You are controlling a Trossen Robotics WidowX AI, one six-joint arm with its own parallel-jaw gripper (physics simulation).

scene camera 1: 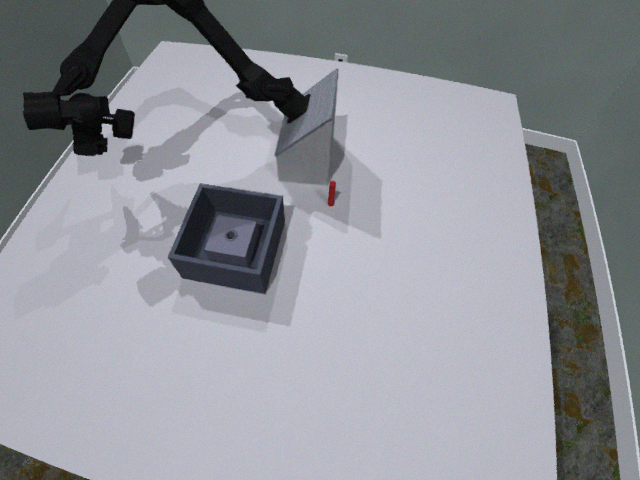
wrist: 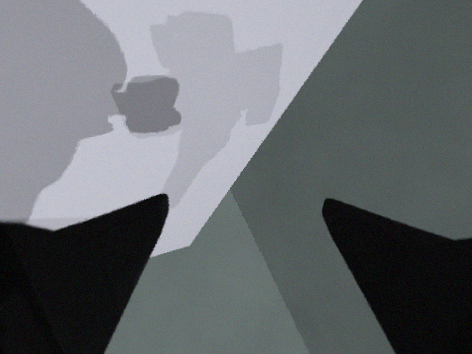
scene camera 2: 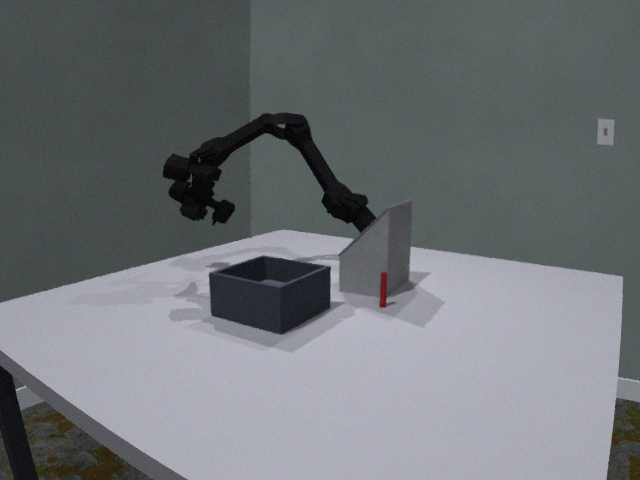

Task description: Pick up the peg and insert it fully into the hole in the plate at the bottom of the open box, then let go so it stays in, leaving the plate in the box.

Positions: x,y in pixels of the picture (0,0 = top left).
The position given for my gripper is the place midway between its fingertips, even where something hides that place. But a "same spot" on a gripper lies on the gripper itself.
My gripper shows in scene camera 1, in the wrist view (246,204) and in scene camera 2. A dark blue-grey box shows in scene camera 1 and in scene camera 2; in the wrist view it is out of frame. The same spot on my gripper: (scene camera 1: 88,141) is (scene camera 2: 193,205). One and the same spot on the dark blue-grey box: (scene camera 2: 237,294) is (scene camera 1: 209,272).
